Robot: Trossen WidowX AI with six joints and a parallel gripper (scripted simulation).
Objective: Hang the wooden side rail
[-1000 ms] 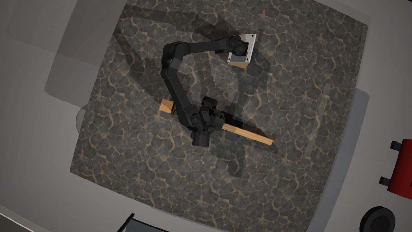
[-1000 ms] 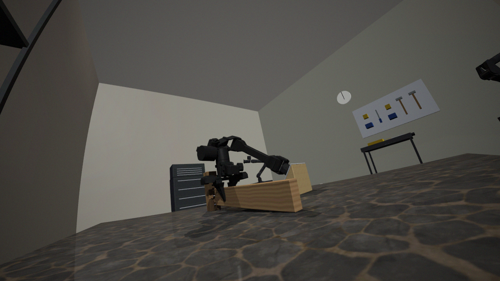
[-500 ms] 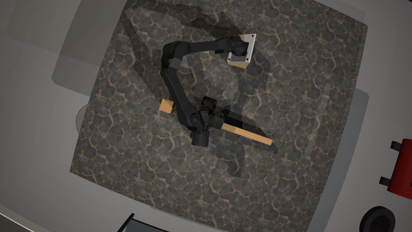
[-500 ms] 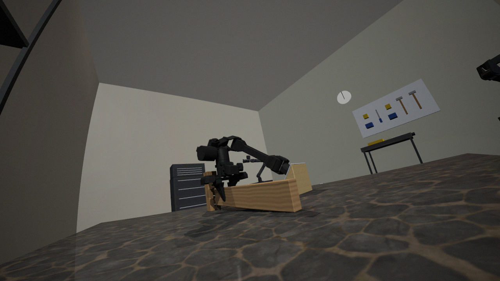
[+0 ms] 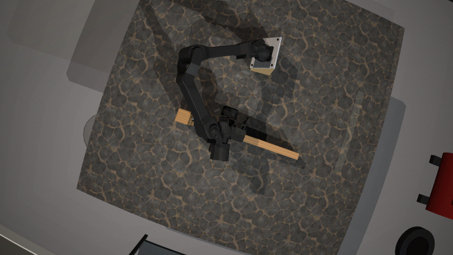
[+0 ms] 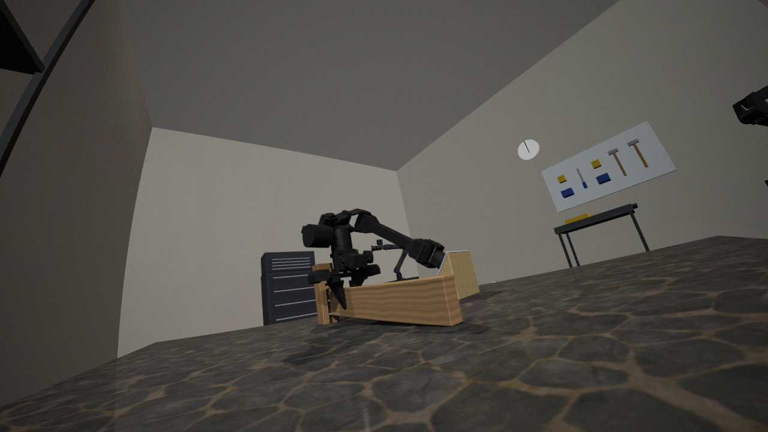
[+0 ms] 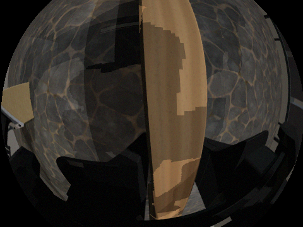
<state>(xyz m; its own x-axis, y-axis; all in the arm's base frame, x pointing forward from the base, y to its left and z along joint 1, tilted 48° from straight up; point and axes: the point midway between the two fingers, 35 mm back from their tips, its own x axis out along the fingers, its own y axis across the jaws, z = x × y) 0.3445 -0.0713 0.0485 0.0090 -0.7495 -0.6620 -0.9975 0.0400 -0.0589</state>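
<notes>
Now: the headboard post 150 mm to the right of my gripper tip, 40 mm above it and 10 mm behind it.
</notes>
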